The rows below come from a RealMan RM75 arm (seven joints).
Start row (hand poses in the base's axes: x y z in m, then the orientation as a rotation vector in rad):
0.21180, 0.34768, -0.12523, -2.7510, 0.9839, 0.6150
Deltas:
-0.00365, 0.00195, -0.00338, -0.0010, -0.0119, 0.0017
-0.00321, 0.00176, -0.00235, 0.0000, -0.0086, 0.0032
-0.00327, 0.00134, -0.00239, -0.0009, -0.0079, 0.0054
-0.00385, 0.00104, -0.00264, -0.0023, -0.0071, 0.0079
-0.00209, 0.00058, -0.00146, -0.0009, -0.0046, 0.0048
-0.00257, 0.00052, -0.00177, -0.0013, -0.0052, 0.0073
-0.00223, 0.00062, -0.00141, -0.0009, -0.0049, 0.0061
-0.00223, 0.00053, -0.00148, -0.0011, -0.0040, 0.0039
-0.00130, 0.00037, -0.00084, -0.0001, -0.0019, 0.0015
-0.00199, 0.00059, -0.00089, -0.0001, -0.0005, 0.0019
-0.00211, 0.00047, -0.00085, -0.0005, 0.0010, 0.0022
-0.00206, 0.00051, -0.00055, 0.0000, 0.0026, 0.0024
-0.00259, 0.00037, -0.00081, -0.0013, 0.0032, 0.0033
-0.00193, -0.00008, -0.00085, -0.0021, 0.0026, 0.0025
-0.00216, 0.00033, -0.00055, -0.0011, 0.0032, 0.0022
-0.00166, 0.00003, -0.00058, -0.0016, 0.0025, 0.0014
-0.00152, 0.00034, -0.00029, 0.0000, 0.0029, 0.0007
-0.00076, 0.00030, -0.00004, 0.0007, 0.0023, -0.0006
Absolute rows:
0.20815, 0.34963, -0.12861, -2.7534, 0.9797, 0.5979
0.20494, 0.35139, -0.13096, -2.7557, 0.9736, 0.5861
0.20167, 0.35273, -0.13335, -2.7602, 0.9653, 0.5753
0.19782, 0.35377, -0.13599, -2.7674, 0.9546, 0.5656
0.19573, 0.35435, -0.13745, -2.7713, 0.9477, 0.5594
0.19316, 0.35487, -0.13922, -2.7771, 0.9376, 0.5526
0.19093, 0.35549, -0.14063, -2.7818, 0.9289, 0.5462
0.18870, 0.35602, -0.14211, -2.7852, 0.9234, 0.5407
0.18740, 0.35639, -0.14295, -2.7862, 0.9211, 0.5381
0.18541, 0.35698, -0.14384, -2.7875, 0.9185, 0.5376
0.18330, 0.35745, -0.14469, -2.7893, 0.9160, 0.5392
0.18124, 0.35796, -0.14524, -2.7907, 0.9133, 0.5433
0.17865, 0.35833, -0.14605, -2.7938, 0.9102, 0.5480
0.17672, 0.35825, -0.14690, -2.7971, 0.9084, 0.5515
0.17456, 0.35858, -0.14745, -2.7993, 0.9066, 0.5561
0.17290, 0.35861, -0.14803, -2.8015, 0.9060, 0.5594
0.17138, 0.35895, -0.14832, -2.8018, 0.9056, 0.5637
0.17062, 0.35925, -0.14836, -2.8007, 0.9065, 0.5672

